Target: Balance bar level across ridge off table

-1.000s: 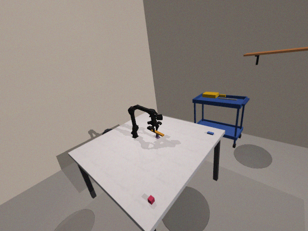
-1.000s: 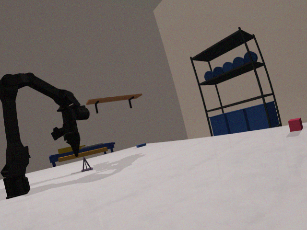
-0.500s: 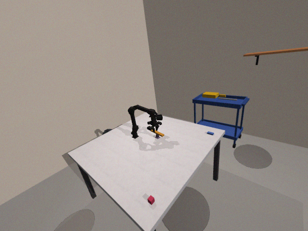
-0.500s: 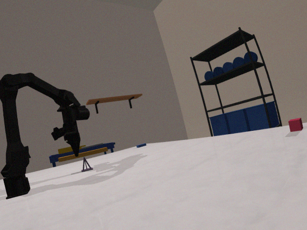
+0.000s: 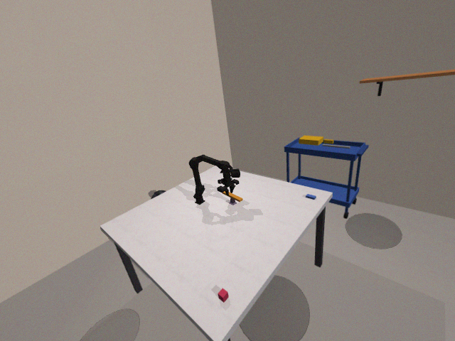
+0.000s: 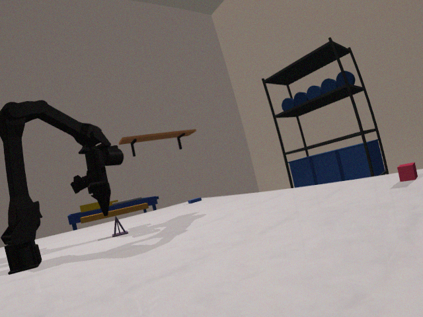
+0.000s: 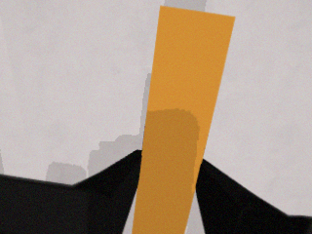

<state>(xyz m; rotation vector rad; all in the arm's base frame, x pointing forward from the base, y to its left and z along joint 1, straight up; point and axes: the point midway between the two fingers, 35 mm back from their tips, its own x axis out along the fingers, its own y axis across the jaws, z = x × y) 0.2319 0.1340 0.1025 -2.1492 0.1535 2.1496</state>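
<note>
My gripper tip is 30 mm short of the orange bar. Also, from my gripper tip: blue block: 510 mm ahead, 370 mm to the left, 60 mm below; then red cube: 630 mm to the right, 510 mm ahead, 50 mm below.
</note>
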